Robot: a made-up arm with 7 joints.
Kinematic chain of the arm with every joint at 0, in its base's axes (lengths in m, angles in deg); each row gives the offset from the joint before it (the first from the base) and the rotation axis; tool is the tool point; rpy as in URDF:
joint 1: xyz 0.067 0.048 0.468 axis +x
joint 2: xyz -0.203 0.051 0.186 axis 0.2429 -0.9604 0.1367
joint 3: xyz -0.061 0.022 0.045 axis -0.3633 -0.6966 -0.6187
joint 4: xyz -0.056 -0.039 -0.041 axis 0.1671 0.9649 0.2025
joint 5: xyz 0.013 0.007 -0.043 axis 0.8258 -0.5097 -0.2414
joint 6: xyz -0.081 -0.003 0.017 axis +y
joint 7: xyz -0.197 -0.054 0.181 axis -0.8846 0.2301 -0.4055
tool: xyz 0.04 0.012 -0.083 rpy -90 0 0
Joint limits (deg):
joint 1: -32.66..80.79
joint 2: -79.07..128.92
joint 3: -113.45..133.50
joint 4: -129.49..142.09
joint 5: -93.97..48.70
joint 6: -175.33..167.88
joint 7: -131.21..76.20
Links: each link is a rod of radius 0.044 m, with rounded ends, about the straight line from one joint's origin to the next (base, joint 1, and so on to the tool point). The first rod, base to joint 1, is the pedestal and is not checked.
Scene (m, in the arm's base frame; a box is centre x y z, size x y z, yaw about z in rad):
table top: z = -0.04
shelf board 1: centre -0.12 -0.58 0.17 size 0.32 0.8 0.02 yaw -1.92
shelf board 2: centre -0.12 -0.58 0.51 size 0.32 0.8 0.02 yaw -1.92
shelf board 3: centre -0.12 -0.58 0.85 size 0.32 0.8 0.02 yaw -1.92
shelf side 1: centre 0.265 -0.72 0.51 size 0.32 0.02 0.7 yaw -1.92
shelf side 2: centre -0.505 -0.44 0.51 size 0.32 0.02 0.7 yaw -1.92
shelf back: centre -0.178 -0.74 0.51 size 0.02 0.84 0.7 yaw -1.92
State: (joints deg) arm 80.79 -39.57 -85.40 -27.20 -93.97 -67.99 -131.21
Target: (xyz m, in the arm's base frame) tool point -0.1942 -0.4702 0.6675
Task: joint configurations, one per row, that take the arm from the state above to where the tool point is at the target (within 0.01 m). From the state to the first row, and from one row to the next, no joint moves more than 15 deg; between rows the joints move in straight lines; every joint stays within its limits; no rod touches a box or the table.
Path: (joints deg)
1: 72.10 -40.55 -95.98 -17.48 -93.97 -76.57 -128.40
2: 63.41 -41.54 -106.56 -7.75 -93.97 -85.15 -125.59
3: 50.12 -37.44 -105.14 -9.75 -93.97 -89.78 -119.26
4: 36.83 -33.33 -103.73 -11.74 -93.97 -94.40 -112.92
5: 23.53 -29.23 -102.32 -13.74 -93.97 -99.03 -106.59
6: 10.24 -25.12 -100.91 -15.73 -93.97 -103.66 -100.25
7: 22.12 -26.30 -93.75 -21.27 -93.96 -93.88 -106.20
8: 34.00 -27.48 -86.59 -26.81 -93.94 -84.10 -112.14
9: 45.87 -28.66 -79.44 -32.34 -93.93 -74.33 -118.09

